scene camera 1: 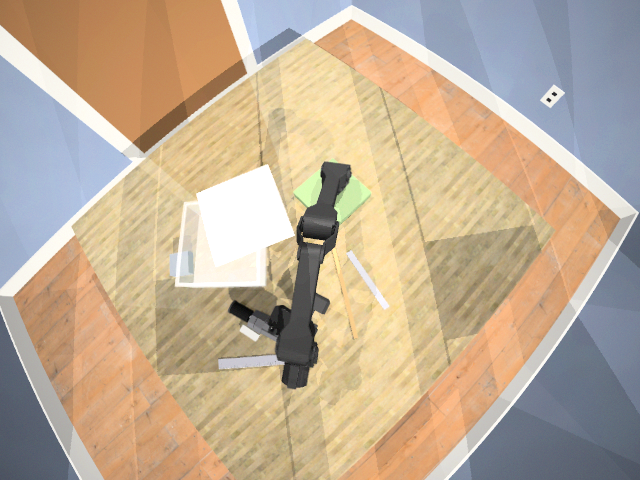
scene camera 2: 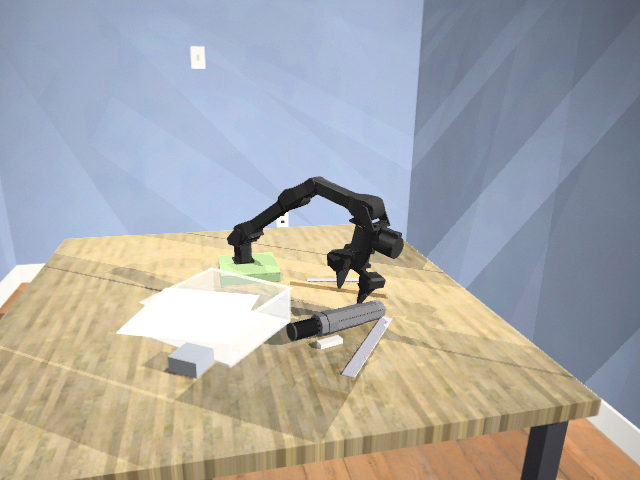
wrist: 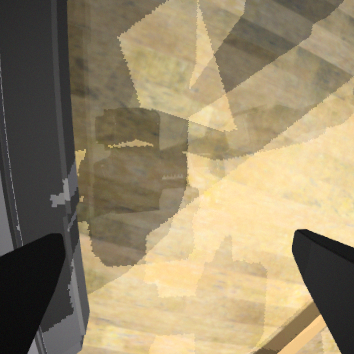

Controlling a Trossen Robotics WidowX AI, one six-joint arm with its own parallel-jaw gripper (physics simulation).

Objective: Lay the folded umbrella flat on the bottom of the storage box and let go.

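Pixels of known places: gripper, fingertip midpoint: (scene camera 2: pixel 348 296) (wrist: pixel 179 243); arm's base, origin of the base link: (scene camera 1: pixel 336 183) (scene camera 2: pixel 243 260).
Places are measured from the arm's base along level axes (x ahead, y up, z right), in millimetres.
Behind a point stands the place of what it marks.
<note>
The folded umbrella (scene camera 1: pixel 262 325) @(x 486, y 25, z -122 mm) (scene camera 2: pixel 351 316) @(x 497, y 9, z -171 mm) (wrist: pixel 35 125) @(x 453, y 13, z -173 mm) is grey with a black handle. It lies on the table beside the storage box, handle end toward the box. The storage box (scene camera 1: pixel 222 283) @(x 469, y 64, z 39 mm) (scene camera 2: pixel 276 304) @(x 443, y 44, z 8 mm) is translucent with pale walls; part of its inside is hidden under a white panel. My gripper (scene camera 2: pixel 350 293) @(x 396, y 15, z -206 mm) (wrist: pixel 179 243) @(x 396, y 15, z -206 mm) is open and empty, above the umbrella's far end from the handle. In the wrist view the umbrella runs along the left edge, partly behind the left finger; table shows between the fingertips. In scene camera 1 the arm hides part of the umbrella.
The white panel (scene camera 1: pixel 245 214) @(x 268, y -29, z 179 mm) (scene camera 2: pixel 191 322) lies across the box. A blue-grey block (scene camera 1: pixel 180 263) @(x 530, y 3, z 221 mm) (scene camera 2: pixel 191 360) @(x 568, y 3, z 229 mm) is beside it. A small white block (scene camera 1: pixel 249 333) @(x 540, y -21, z -99 mm) (scene camera 2: pixel 329 342) @(x 551, y -22, z -92 mm) and lilac ruler (scene camera 1: pixel 250 362) @(x 605, y -31, z -157 mm) (scene camera 2: pixel 367 347) @(x 586, y -31, z -175 mm) are near the umbrella. A wooden stick (scene camera 1: pixel 345 297) @(x 270, y -21, z -253 mm) (wrist: pixel 300 335) @(x 291, y -21, z -277 mm) and pale strip (scene camera 1: pixel 368 280) @(x 184, y -31, z -275 mm) lie opposite.
</note>
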